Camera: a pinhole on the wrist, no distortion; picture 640 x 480 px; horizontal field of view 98.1 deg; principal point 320.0 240.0 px. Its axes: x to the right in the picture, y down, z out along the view. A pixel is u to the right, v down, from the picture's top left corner.
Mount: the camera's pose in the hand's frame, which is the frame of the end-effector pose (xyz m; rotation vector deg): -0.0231 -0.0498 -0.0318 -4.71 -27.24 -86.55
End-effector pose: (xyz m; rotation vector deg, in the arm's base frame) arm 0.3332 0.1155 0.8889 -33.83 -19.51 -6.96
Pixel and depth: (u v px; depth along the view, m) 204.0 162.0 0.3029
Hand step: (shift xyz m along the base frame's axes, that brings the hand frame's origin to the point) -0.1835 0.2401 -0.0111
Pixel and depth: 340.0 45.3 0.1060
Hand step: -0.1332 0.0079 0.0097
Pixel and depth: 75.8 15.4 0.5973
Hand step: -0.5255 0.6317 -0.3768
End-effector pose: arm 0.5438 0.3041 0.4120 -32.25 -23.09 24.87
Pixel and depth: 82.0 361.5 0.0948
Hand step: -0.0389 0.0592 -0.0101
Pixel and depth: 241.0 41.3 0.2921
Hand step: -0.3526 0.0027 -0.0189
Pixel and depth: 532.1 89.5 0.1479
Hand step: -0.1431 -0.1019 0.1260
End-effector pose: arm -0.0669 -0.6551 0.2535 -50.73 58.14 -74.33
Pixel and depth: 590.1 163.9 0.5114
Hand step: 0.4252 0.2408 0.5458
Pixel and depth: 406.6 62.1 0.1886
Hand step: 0.1080 0.1782 0.1072
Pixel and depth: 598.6 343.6 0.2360
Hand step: 0.2089 -0.0263 0.2670
